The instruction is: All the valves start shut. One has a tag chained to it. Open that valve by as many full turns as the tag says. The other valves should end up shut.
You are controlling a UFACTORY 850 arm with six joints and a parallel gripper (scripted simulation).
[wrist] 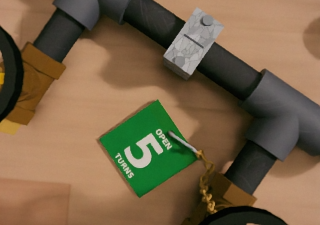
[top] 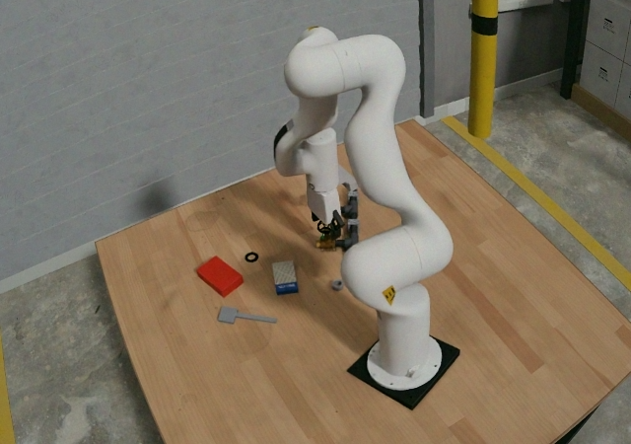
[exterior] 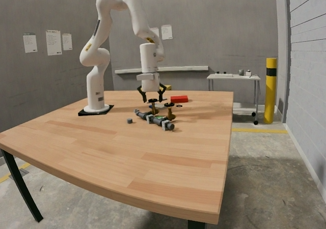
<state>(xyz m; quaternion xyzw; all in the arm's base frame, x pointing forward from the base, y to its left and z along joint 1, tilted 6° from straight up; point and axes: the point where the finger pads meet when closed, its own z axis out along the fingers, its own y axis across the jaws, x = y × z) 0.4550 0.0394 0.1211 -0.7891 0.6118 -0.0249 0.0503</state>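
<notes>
Right now the green tag is 50 mm ahead of my hand, 30 mm to the right of it and 90 mm below it. Round my hand: red block: 330 mm to the left, 80 mm below; then grey paddle-shaped tool: 160 mm behind, 300 mm to the left, 90 mm below; then blue-and-grey box: 70 mm behind, 150 mm to the left, 80 mm below.
</notes>
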